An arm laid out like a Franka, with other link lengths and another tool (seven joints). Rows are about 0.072 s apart.
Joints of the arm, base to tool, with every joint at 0 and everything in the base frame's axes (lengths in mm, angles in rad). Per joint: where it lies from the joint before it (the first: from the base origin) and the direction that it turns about. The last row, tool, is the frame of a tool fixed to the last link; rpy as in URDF.
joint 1: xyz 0 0 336.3 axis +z
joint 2: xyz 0 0 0 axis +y
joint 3: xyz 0 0 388.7 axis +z
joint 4: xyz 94 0 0 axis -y
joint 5: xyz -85 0 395.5 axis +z
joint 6: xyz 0 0 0 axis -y
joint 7: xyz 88 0 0 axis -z
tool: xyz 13 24 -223.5 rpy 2.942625 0 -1.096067
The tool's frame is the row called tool.
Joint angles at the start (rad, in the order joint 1, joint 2, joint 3, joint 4, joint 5, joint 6, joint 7): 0.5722 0.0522 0.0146 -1.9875 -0.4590 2.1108 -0.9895
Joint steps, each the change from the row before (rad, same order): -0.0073 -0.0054 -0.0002 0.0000 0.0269 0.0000 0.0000; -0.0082 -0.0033 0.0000 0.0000 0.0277 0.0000 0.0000; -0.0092 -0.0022 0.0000 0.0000 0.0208 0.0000 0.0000; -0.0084 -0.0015 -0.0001 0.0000 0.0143 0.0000 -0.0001; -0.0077 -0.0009 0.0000 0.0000 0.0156 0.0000 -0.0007; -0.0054 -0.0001 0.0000 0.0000 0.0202 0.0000 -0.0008; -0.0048 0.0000 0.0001 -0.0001 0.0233 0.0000 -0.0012; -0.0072 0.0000 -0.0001 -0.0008 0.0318 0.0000 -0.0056; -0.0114 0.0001 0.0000 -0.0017 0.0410 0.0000 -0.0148
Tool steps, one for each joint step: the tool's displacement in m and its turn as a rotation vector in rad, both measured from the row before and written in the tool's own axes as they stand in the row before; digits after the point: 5 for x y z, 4 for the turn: -0.00115 0.00153 -0.00168 0.0217 -0.0048 0.0222; -0.00107 0.00109 -0.00055 0.0226 -0.0069 0.0221; -0.00103 0.00229 0.00057 0.0167 -0.0068 0.0191; -0.00085 0.00271 0.00098 0.0113 -0.0057 0.0149; -0.00073 0.00197 0.00095 0.0125 -0.0058 0.0140; -0.00049 -0.00010 0.00042 0.0167 -0.0062 0.0138; -0.00044 -0.00094 0.00012 0.0195 -0.0064 0.0143; -0.00089 -0.00086 0.00059 0.0265 -0.0087 0.0162; -0.00149 -0.00001 0.00146 0.0341 -0.0107 0.0152
